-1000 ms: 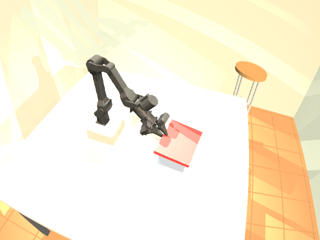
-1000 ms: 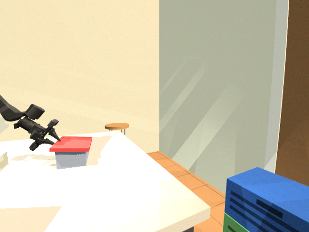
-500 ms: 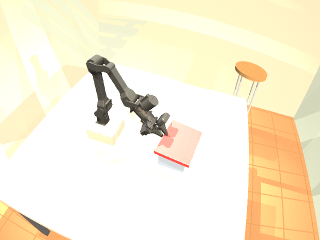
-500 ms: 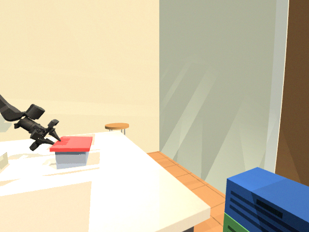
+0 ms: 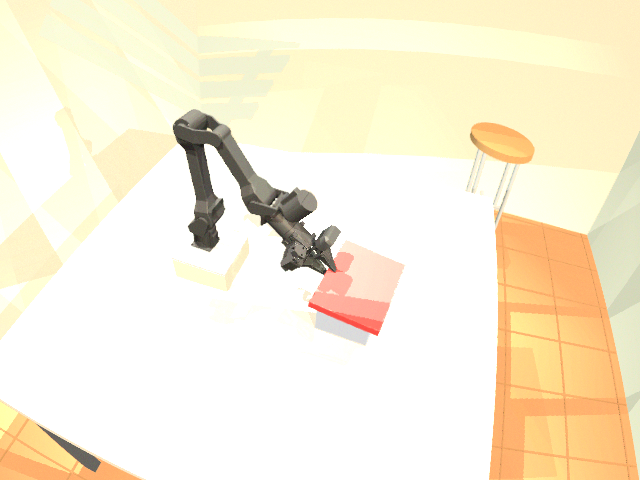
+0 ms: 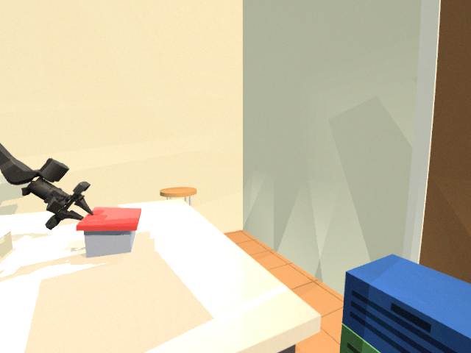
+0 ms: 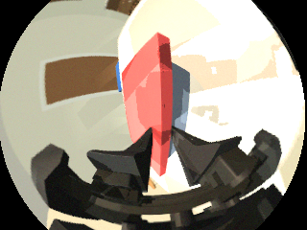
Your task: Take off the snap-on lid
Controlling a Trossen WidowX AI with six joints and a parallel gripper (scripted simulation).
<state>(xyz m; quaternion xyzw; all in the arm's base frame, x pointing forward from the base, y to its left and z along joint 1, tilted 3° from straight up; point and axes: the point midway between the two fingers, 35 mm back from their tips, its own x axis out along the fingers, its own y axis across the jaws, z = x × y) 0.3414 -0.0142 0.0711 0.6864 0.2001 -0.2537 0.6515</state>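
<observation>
Right now the red lid is 80 mm ahead of my gripper tip and 10 mm to the right of it. Round my gripper tip: storage box: 70 mm ahead, 60 mm below.
</observation>
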